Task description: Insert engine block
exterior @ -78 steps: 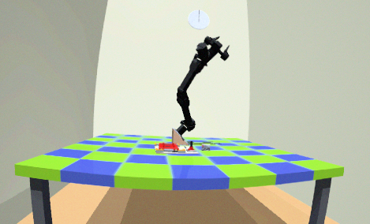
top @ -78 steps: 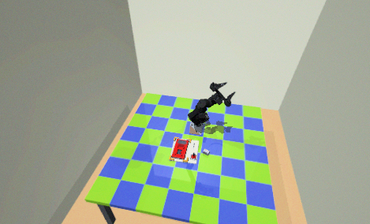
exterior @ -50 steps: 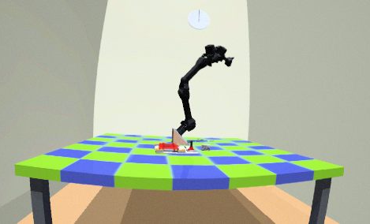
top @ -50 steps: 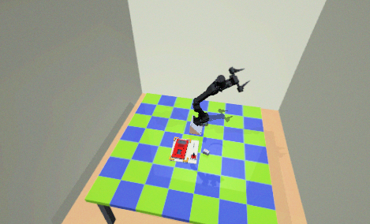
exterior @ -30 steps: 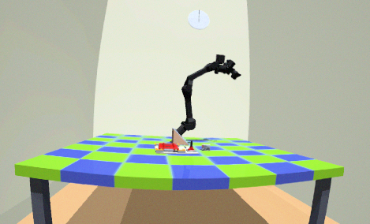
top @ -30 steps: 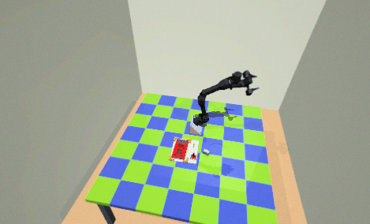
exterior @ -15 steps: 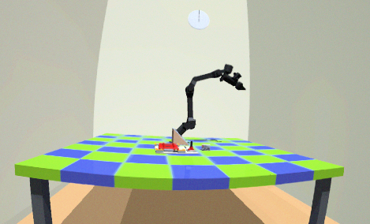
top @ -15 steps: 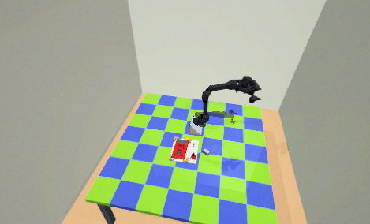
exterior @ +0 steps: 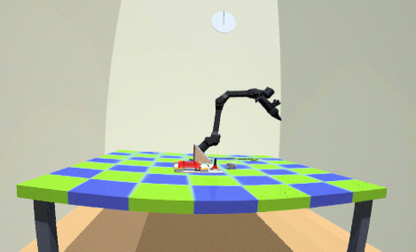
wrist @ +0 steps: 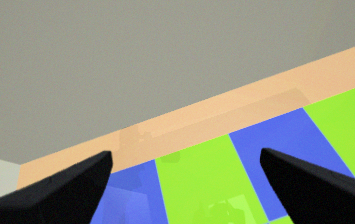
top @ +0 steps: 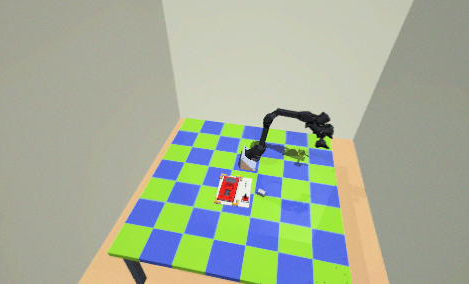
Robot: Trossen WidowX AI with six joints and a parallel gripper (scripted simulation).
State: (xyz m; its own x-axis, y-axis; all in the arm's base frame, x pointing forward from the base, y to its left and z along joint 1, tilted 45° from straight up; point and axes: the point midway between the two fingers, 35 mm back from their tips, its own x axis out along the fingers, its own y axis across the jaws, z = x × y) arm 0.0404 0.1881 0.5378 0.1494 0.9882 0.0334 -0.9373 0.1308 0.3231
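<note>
The grey engine block lies 24 cm ahead of my gripper tip, 42 cm to the right of it and 29 cm below it. The rest, counted from my gripper tip: grey holder: 30 cm ahead, 53 cm to the right, 26 cm below; white-and-grey base plate: 24 cm ahead, 62 cm to the right, 29 cm below.
</note>
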